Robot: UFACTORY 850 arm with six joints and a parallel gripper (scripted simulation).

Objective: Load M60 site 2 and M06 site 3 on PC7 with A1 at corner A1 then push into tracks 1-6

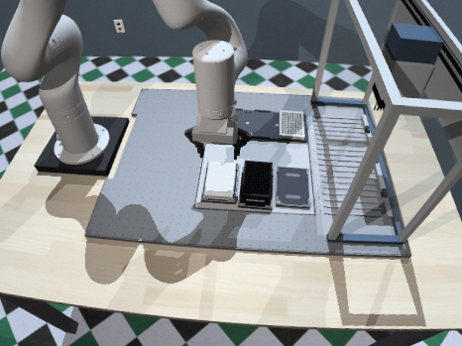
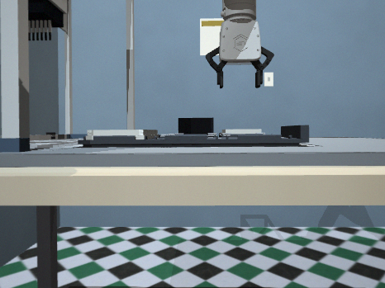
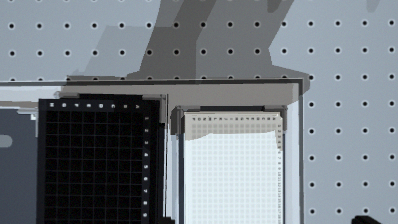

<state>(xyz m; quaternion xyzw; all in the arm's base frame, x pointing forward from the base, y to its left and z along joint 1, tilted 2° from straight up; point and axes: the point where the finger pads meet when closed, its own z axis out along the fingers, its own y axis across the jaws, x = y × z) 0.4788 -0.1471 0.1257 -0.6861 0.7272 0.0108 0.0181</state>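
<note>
The nest S1 is 130 mm below my hand. The rest, counted from my hand: carrier PC7: 130 mm ahead, 250 mm to the left, 120 mm below; then nest S3: 220 mm ahead, 10 mm to the right, 130 mm below; then plate: 230 mm ahead, 240 mm to the left, 120 mm below.
</note>
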